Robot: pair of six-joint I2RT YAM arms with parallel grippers.
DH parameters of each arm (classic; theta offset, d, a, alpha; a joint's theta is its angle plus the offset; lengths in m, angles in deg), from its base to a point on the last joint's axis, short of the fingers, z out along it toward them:
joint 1: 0 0.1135 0.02 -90
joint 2: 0 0 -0.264 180
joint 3: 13.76 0 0.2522 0
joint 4: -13.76 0 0.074 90
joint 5: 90 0 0 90
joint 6: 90 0.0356 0 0
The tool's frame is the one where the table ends.
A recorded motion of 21 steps. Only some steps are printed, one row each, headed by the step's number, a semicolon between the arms.
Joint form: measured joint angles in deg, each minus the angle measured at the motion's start. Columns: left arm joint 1, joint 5, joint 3, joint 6, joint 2, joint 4; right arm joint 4, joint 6, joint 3, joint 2, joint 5, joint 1.
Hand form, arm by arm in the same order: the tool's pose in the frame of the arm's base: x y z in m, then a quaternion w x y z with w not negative. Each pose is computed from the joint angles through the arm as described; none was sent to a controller.
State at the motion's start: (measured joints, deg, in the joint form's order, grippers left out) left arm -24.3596 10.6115 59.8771 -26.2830 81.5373 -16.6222; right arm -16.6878 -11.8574 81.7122 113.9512 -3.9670 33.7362
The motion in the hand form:
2: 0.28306 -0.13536 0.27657 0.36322 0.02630 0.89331 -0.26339; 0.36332 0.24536 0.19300 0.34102 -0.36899 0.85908 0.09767
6: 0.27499 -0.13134 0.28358 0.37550 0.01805 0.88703 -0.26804; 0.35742 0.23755 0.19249 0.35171 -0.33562 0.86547 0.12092
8: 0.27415 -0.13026 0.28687 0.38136 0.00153 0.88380 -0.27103; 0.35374 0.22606 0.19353 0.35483 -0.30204 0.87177 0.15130
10: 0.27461 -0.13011 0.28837 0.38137 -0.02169 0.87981 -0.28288; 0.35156 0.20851 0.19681 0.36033 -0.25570 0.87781 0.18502
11: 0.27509 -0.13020 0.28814 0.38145 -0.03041 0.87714 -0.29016; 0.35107 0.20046 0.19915 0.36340 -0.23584 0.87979 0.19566
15: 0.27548 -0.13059 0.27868 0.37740 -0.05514 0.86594 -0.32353; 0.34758 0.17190 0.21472 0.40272 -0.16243 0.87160 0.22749
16: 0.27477 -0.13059 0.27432 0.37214 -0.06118 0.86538 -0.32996; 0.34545 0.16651 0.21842 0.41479 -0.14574 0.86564 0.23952
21: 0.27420 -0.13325 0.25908 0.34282 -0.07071 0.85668 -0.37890; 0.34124 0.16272 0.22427 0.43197 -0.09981 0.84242 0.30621
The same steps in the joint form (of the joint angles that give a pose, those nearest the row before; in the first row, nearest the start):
2: 0.00 0.00 -0.13 0.04 -0.94 0.05; 0.33 0.48 -0.09 -0.11 0.33 0.00
6: 0.00 -0.55 -1.22 -0.92 -3.54 0.28; 4.09 4.59 -4.07 -2.36 -0.83 -0.52
8: 0.02 -1.40 -1.25 -2.69 -4.11 0.70; 6.67 8.61 -7.39 -4.57 -3.30 -1.77
10: 0.07 -1.55 -1.36 -5.68 -4.26 1.60; 9.62 13.55 -11.06 -7.34 -6.08 -3.93
11: 0.11 -1.35 -1.62 -6.95 -4.26 2.42; 10.58 15.45 -12.37 -8.55 -6.91 -4.96
15: 0.28 0.48 -4.61 -11.37 -4.26 7.61; 16.79 22.16 -17.62 -13.95 -8.13 -8.52
16: 0.28 0.96 -5.60 -12.44 -4.24 8.59; 19.10 24.06 -19.17 -15.32 -8.59 -9.16
21: 0.37 6.14 -8.98 -16.87 -3.39 13.94; 27.06 32.26 -22.56 -17.20 -12.24 -9.75

